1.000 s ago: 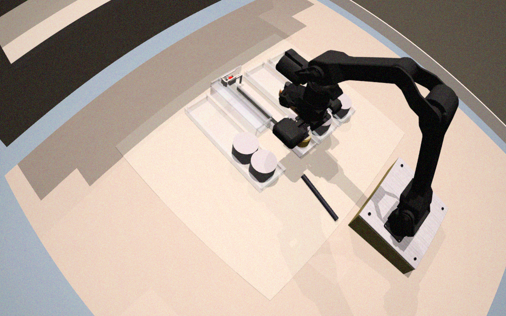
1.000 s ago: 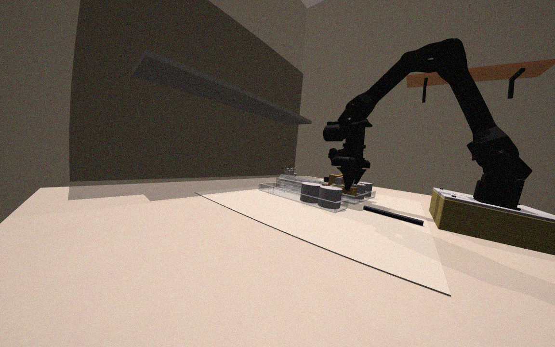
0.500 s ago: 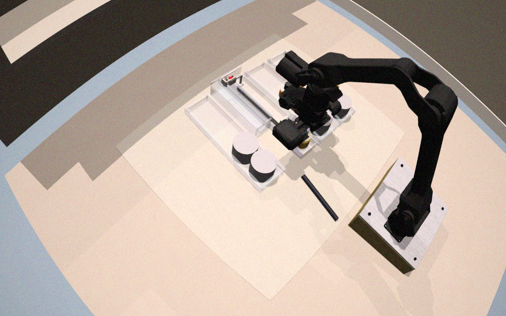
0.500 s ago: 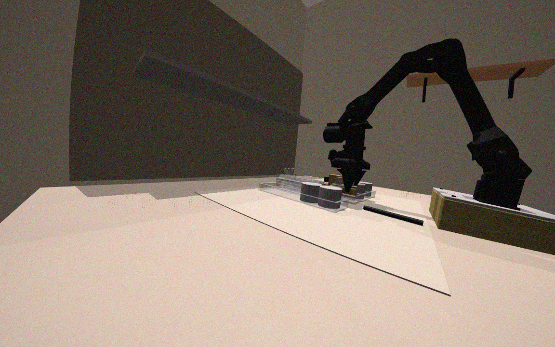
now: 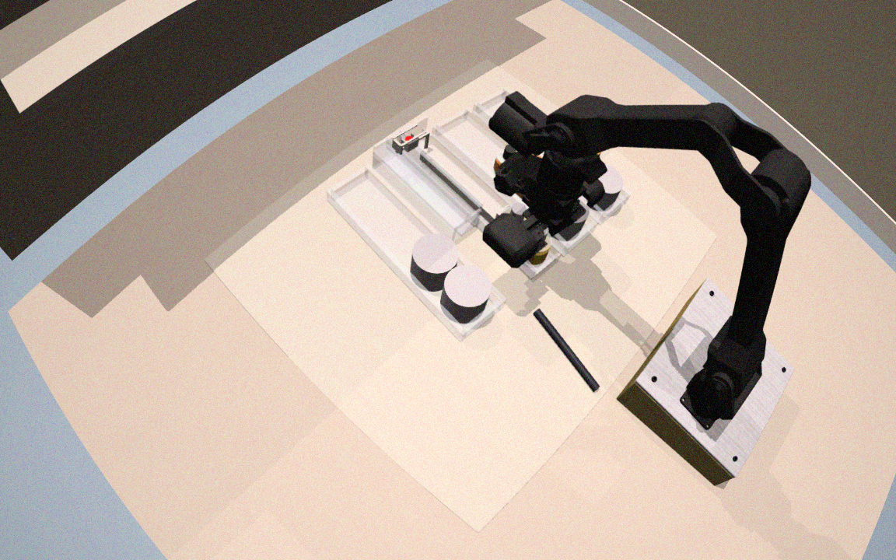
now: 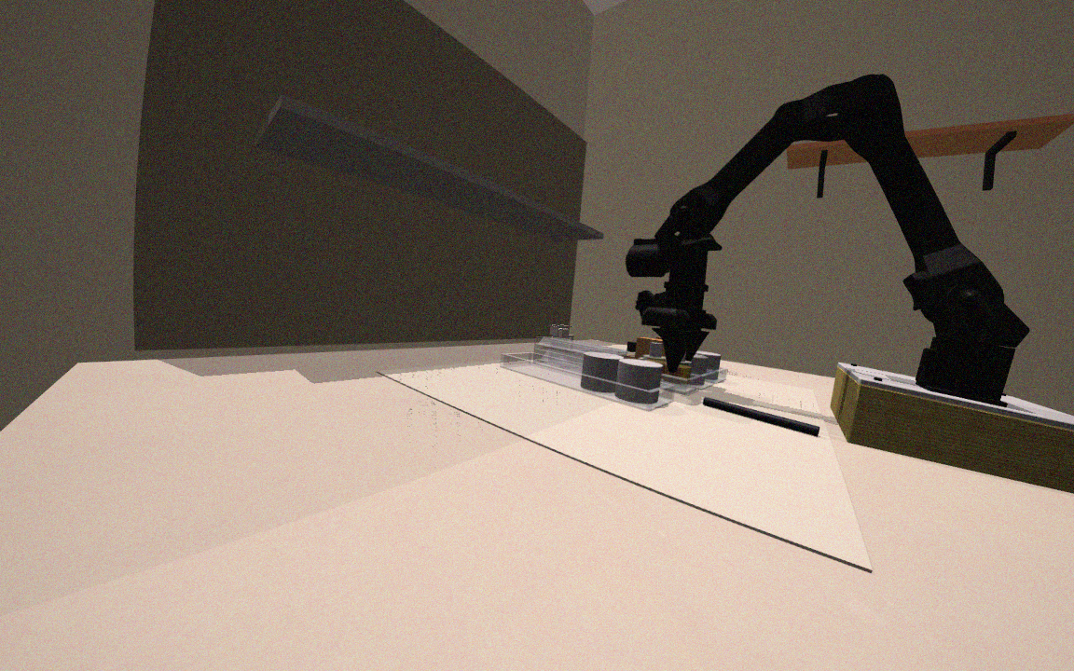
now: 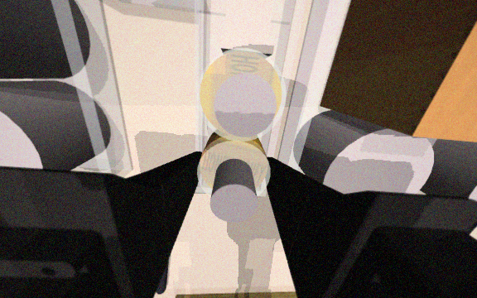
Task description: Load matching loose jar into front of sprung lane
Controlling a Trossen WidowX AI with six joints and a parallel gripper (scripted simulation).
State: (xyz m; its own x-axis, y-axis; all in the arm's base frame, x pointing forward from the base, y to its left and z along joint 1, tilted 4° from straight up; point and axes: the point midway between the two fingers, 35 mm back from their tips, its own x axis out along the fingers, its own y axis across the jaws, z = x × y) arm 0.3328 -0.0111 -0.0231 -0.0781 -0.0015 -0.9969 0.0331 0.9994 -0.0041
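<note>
Now: the black rod 13 cm behind my gripper tip, 7 cm to the left of it and 3 cm below it.
</note>
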